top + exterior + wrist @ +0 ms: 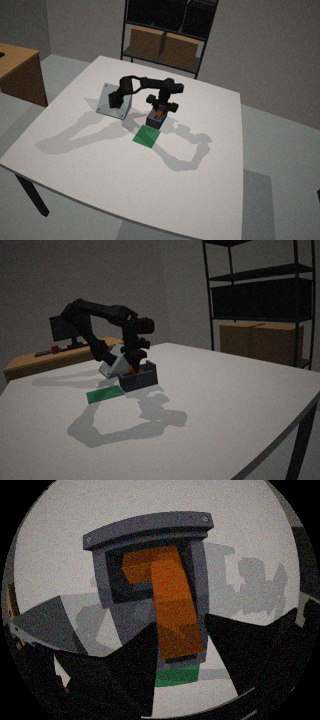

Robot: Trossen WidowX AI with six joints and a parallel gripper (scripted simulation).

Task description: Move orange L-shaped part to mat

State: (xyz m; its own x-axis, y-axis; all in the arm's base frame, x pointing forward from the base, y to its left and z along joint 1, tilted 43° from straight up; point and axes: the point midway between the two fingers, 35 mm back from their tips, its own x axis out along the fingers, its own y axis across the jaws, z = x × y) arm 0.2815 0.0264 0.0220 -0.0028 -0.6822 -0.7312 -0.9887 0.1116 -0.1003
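My gripper tip is now 14 cm to the left of the green mat, 8 cm above it and 4 cm past it. From my gripper tip the other things lie so: orange L-shaped part 4 cm to the left, 3 cm below, 1 cm behind.
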